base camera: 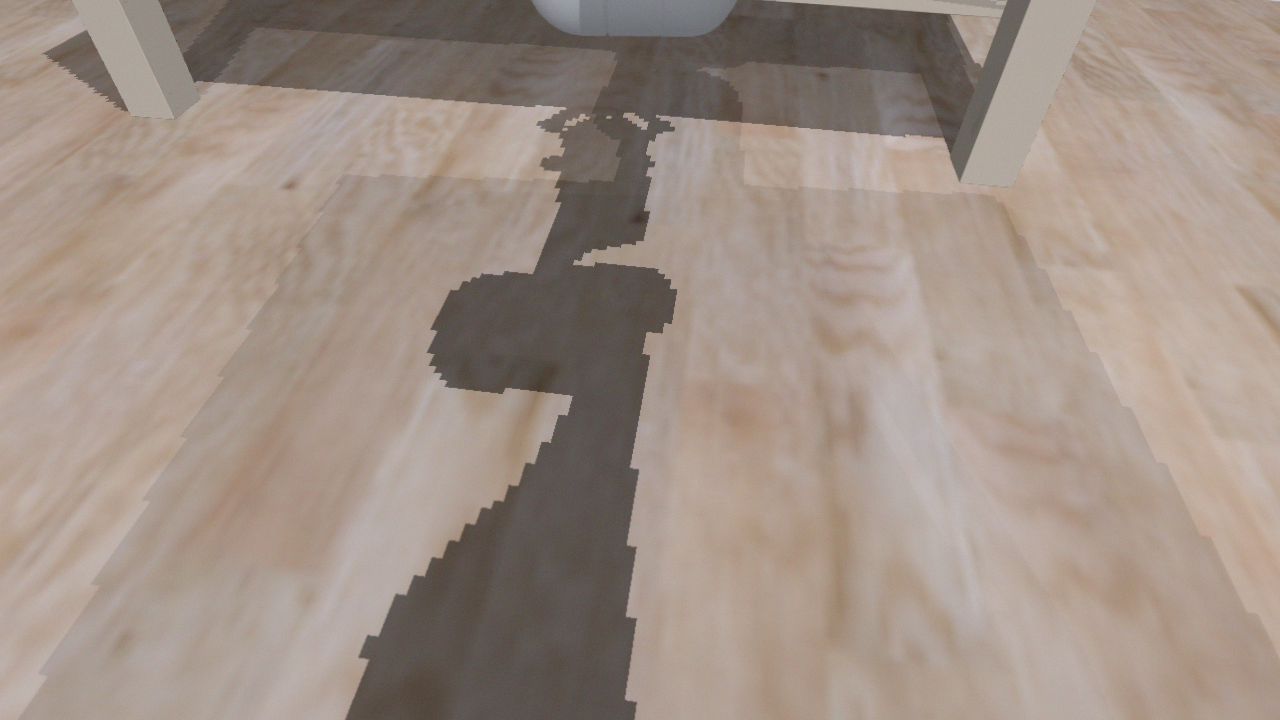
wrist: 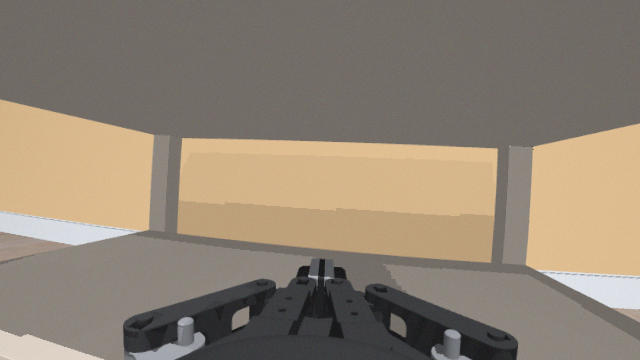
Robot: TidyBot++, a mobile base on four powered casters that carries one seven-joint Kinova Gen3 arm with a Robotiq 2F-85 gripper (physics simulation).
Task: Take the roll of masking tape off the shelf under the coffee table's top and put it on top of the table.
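Frame: origin at the arm's base, x ahead, y left, z up, level; metres.
Seen in the pictures: gripper, between the fingertips: (wrist: 322, 274).
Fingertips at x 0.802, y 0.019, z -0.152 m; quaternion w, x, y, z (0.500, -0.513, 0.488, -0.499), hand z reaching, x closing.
Note:
A point is followed by its place in that frame.
My gripper (wrist: 322, 274) @[y 0.019, x 0.802, z -0.152 m] is shut, its fingertips together with nothing between them. In the wrist view it reaches in between the underside of the coffee table's top (wrist: 320, 70) @[y 0.032, x 0.863, z 0.004 m] above and the shelf (wrist: 210, 265) @[y 0.216, x 1.062, z -0.246 m] below. The roll of masking tape does not show in either view; the gripper's own body hides part of the shelf in front of the camera. In the base camera view a rounded grey-white part of the arm (base camera: 635, 13) @[y 0.008, x 0.441, z -0.167 m] shows at the top edge, and the fingers do not show.
Two table legs (base camera: 143, 62) @[y 0.500, x 0.774, z -0.336 m] (base camera: 1020, 98) @[y -0.323, x 0.689, z -0.310 m] stand left and right in the base camera view. Two far legs (wrist: 160, 185) @[y 0.463, x 1.273, z -0.128 m] (wrist: 517, 205) @[y -0.374, x 1.187, z -0.122 m] rise from the shelf's back corners in the wrist view. A tan wall (wrist: 335, 185) @[y 0.012, x 1.424, z -0.104 m] is behind them. The arm's shadow lies on the wooden floor (base camera: 805, 447) @[y -0.104, x 0.370, z -0.396 m].

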